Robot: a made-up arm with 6 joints.
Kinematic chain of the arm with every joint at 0, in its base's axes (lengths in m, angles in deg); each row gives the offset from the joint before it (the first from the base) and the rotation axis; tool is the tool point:
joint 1: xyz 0 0 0.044 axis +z
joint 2: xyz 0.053 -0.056 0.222 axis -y
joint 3: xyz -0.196 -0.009 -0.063 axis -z
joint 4: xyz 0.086 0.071 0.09 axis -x
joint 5: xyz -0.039 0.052 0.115 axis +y
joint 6: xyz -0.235 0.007 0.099 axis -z
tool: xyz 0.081 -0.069 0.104
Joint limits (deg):
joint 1: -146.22..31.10
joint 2: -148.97..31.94
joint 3: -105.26..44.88
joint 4: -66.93..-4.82
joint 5: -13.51..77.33
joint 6: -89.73..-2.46
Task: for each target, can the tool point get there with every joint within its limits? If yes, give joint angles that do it. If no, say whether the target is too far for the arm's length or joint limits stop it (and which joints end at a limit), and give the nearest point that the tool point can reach.
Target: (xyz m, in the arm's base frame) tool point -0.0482 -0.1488 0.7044
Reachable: yes | joints -87.35 -52.51 -13.02 -12.41 -1.20 -23.77
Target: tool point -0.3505 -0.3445 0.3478
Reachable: yes | joints -120.74 -112.99 -61.85 -24.91 2.96 -54.07
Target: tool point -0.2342 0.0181 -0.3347
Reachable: no: joint limits stop it (at a limit: joint 1, joint 2, joint 3, joint 6) | nearest point -0.2105 -0.0358 -0.0842 | short by 0.257 m
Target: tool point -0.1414 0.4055 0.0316
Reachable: no: joint limits stop it (at a limit: joint 2, joint 3, joint 4, joint 5, joint 6) | nearest point -0.1295 0.3714 0.1475 | short by 0.121 m
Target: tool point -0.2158 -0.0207 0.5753
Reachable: yes | joints -8.62 18.16 -59.64 -28.11 29.01 -49.10
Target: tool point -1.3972 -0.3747 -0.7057
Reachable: no: too far | nearest point -0.5485 -0.2153 0.1053 | short by 1.185 m
